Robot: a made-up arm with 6 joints.
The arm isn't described. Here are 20 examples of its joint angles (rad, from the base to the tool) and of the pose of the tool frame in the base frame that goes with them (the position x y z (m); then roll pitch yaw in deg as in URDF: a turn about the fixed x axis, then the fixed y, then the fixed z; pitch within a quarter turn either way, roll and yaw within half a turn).
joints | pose
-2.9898 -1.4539 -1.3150 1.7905 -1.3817 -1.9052 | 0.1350 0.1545 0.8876 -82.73 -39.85 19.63
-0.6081 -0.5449 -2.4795 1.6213 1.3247 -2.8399 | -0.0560 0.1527 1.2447 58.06 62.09 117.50
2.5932 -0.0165 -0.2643 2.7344 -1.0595 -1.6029 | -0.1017 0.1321 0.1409 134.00 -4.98 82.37
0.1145 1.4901 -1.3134 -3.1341 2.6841 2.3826 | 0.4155 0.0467 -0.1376 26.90 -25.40 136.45
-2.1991 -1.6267 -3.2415 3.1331 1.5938 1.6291 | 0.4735 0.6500 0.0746 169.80 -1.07 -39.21
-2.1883 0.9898 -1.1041 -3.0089 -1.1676 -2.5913 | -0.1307 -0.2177 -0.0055 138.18 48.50 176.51
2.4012 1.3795 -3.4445 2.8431 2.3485 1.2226 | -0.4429 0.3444 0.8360 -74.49 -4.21 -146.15
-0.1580 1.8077 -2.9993 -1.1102 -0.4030 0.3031 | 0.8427 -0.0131 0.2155 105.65 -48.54 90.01
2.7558 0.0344 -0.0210 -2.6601 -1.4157 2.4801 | -0.0663 -0.0396 0.1767 -103.32 51.70 -150.16
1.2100 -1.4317 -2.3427 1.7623 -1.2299 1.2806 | -0.0721 -0.5929 0.7710 66.36 -20.47 74.75
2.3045 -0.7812 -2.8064 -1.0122 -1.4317 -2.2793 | 0.2479 -0.4420 0.8885 -102.31 -61.61 175.32
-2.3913 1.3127 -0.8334 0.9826 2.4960 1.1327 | 0.0393 -0.1309 -0.0456 28.13 -11.98 56.02
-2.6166 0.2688 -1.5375 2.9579 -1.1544 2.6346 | -0.4917 -0.2536 0.4252 168.19 -0.54 -117.10
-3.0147 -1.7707 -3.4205 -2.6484 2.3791 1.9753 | 0.5542 0.1427 -0.0786 101.95 2.21 -101.79
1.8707 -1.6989 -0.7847 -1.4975 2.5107 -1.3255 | 0.1528 0.0012 0.8213 139.62 29.15 98.99
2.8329 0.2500 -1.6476 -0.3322 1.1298 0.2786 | -0.7090 0.2495 0.5351 165.17 -18.70 154.66
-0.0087 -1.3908 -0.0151 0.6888 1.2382 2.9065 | 0.4075 0.0490 0.4065 142.76 13.71 178.20
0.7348 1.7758 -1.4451 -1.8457 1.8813 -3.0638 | 0.2354 0.0272 -0.3073 49.43 -71.62 101.75
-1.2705 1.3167 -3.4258 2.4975 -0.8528 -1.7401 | 0.1187 -0.6923 0.6491 -103.67 -40.49 178.81
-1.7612 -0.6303 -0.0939 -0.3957 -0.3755 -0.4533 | -0.0374 -0.4620 0.3119 128.28 -40.27 -28.70
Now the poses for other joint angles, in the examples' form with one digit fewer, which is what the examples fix.
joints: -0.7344 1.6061 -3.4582 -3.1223 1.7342 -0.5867
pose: 0.543 -0.494 0.718 15.7 -20.4 -78.5
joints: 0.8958 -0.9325 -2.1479 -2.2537 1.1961 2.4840
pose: -0.137 -0.267 1.205 -56.1 44.0 -141.6
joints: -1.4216 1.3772 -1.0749 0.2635 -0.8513 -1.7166
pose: 0.012 -0.347 -0.201 148.8 8.8 1.3
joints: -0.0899 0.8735 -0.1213 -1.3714 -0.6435 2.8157
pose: -0.040 0.149 -0.009 141.5 31.8 -113.6
